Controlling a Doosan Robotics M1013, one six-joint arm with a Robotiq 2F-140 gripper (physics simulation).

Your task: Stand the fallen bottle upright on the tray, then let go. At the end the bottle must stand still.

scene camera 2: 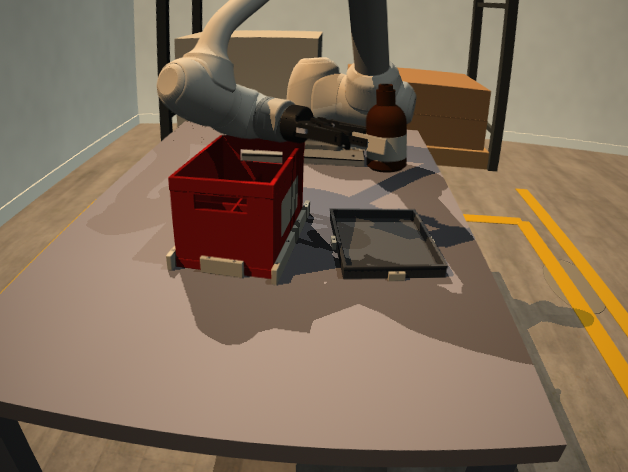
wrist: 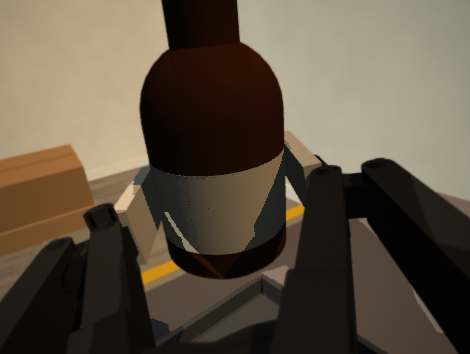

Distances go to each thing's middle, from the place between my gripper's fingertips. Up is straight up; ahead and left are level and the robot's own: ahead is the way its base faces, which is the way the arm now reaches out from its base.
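Scene:
The dark tray (scene camera 2: pixel 370 242) is 20 cm below my hand and 2 cm behind it. And there's the brown bottle (scene camera 2: pixel 387 120): my gripper's 3 cm below it, 2 cm to the left of it and 1 cm past it.

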